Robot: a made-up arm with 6 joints.
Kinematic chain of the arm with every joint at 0, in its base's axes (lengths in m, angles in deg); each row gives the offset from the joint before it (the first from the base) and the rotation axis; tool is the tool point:
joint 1: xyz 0 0 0.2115 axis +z
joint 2: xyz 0 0.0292 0 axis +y
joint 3: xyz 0 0 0.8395 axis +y
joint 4: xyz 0 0 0.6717 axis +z
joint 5: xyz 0 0 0 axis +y
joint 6: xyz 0 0 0.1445 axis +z
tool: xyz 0 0 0
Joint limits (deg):
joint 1: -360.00..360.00
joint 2: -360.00..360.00
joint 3: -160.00..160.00
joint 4: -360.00..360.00
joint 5: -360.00..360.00
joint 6: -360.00..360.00
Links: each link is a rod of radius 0.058 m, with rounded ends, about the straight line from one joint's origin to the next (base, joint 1, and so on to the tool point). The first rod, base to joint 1, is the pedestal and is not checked.
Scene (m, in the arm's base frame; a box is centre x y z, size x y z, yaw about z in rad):
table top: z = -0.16
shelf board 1: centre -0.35 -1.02 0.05 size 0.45 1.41 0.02 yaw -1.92
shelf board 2: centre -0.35 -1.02 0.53 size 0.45 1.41 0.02 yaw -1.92
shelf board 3: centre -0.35 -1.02 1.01 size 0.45 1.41 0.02 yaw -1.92
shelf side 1: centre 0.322 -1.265 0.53 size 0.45 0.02 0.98 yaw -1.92
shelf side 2: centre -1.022 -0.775 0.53 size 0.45 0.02 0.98 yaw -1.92
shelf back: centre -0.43 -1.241 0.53 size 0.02 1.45 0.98 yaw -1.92
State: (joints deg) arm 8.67 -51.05 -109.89 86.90 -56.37 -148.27
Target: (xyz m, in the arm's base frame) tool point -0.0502 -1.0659 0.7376
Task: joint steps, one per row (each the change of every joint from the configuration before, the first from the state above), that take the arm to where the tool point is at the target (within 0.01 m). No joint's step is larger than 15 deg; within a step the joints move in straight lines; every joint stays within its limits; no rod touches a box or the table.
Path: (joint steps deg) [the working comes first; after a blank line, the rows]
Joints at the target: 82.10 -25.24 -83.28 91.23 -60.75 -148.27
Straight joint move there: touches shelf board 2.

1: 13.09 10.44 -1.07 -6.08 -4.61 -0.75
2: 13.10 10.43 -1.06 -6.09 -4.62 -0.75
3: 13.09 10.44 -1.07 -6.08 -4.61 -0.75
4: 13.10 10.43 -1.07 -6.09 -4.62 -0.76
5: 7.01 -5.31 10.29 9.56 4.69 1.01
6: 7.02 -5.31 10.30 9.55 4.70 1.00
7: 7.02 -5.31 10.29 9.56 4.69 1.00

